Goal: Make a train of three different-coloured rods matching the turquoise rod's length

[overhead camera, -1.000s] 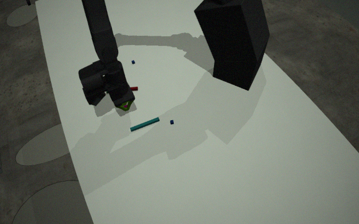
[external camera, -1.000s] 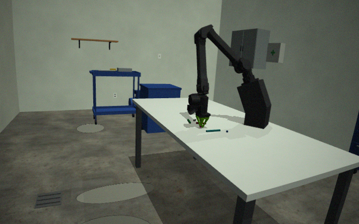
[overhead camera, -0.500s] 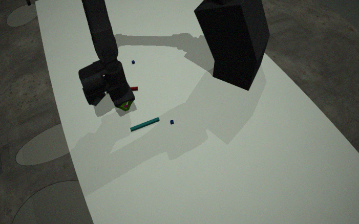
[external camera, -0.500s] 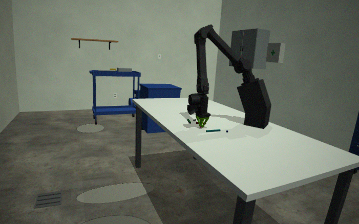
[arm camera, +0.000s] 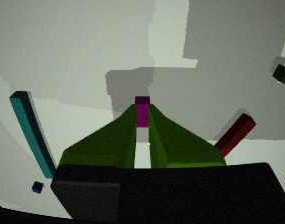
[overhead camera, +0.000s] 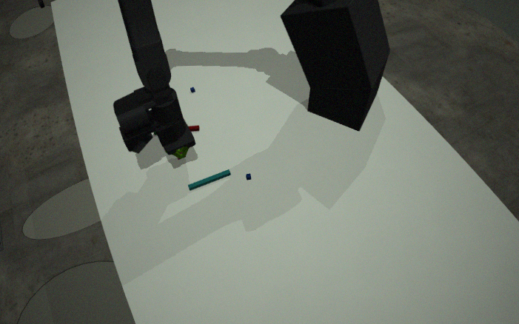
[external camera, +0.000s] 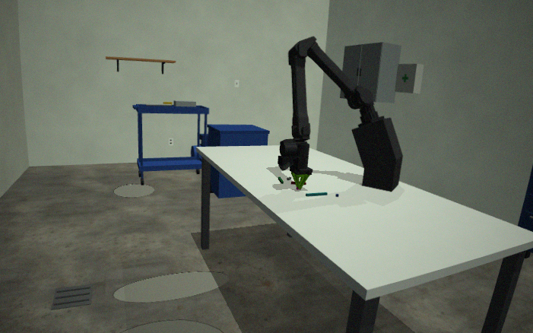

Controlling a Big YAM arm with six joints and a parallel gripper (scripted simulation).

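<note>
Now: hand 10 mm above the magenta rod. From my hand the other things lie so: green rod: 130 mm to the right, 30 mm ahead, 10 mm below; then turquoise rod: 90 mm to the left, 40 mm behind, 10 mm below; then red rod: 70 mm to the right, 30 mm behind, 10 mm below.
</note>
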